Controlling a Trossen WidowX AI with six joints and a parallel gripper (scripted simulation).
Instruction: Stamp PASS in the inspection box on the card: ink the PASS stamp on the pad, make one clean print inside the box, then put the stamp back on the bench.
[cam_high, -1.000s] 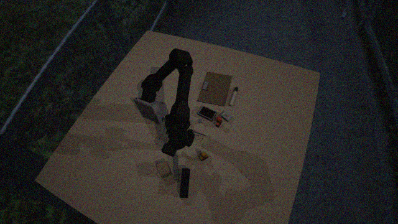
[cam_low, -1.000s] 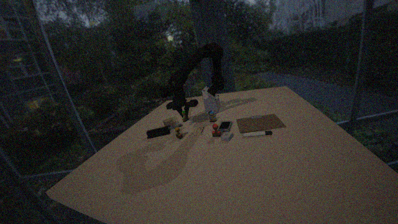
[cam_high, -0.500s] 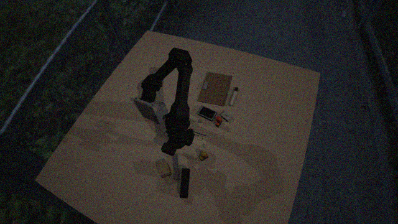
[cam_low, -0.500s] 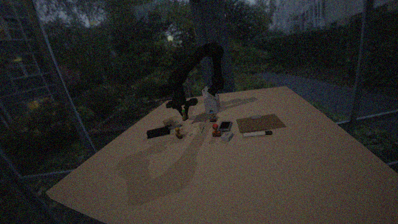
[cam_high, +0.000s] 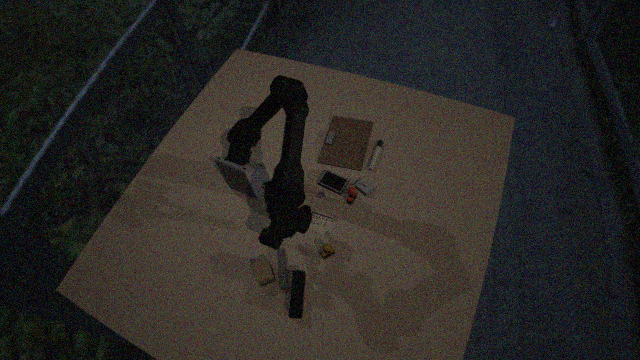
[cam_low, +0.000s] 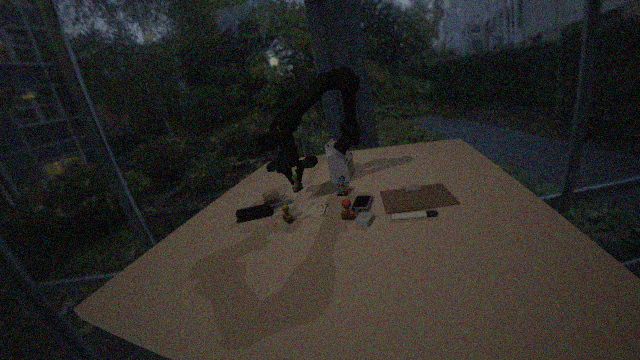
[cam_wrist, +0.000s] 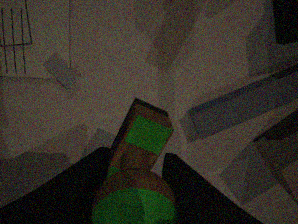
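My gripper tip is 6 cm short of the dark ink pad, 24 cm to the right of it and 7 cm above it. From my gripper tip the other things lie so: pale card (7 cm ahead, 8 cm to the left, 8 cm below); then grey bar (2 cm ahead, 10 cm to the right, 7 cm below); then green pass stamp (right at my gripper tip).
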